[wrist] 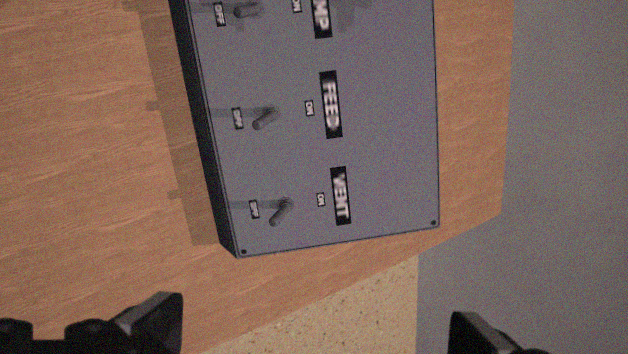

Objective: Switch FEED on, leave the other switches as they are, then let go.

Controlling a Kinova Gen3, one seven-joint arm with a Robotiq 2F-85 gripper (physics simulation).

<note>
In view: my gripper [314,333] and a grey panel [354,149].
</note>
